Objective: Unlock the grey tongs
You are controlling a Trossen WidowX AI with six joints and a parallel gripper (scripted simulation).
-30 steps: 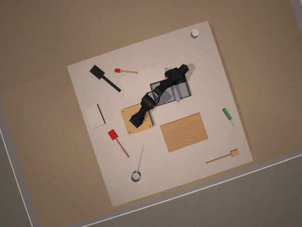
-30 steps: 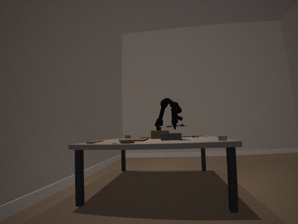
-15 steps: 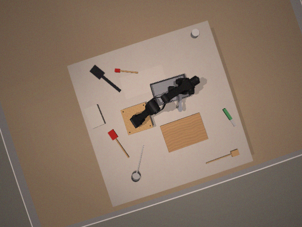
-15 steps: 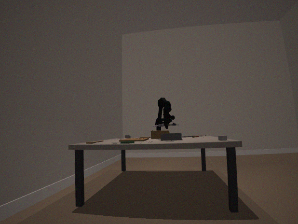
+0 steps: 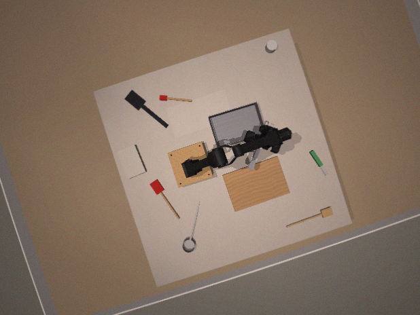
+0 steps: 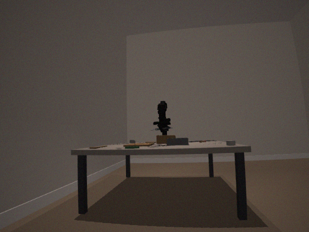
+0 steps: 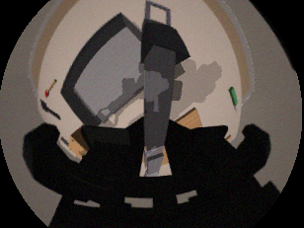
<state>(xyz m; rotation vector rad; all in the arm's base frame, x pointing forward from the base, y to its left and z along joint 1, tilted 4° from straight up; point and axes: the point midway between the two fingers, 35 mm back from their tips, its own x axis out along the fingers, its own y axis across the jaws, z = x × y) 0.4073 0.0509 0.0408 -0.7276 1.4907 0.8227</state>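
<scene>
The wooden board is 240 mm to the right of my gripper tip, 110 mm below it and 40 mm behind it. From my gripper tip the other things lie so: grey roasting tin (140 mm to the left, 90 mm below, 80 mm behind); then green-handled tool (380 mm ahead, 220 mm to the right, 110 mm below); then white cylinder (570 mm to the left, 250 mm ahead, 100 mm below).
</scene>
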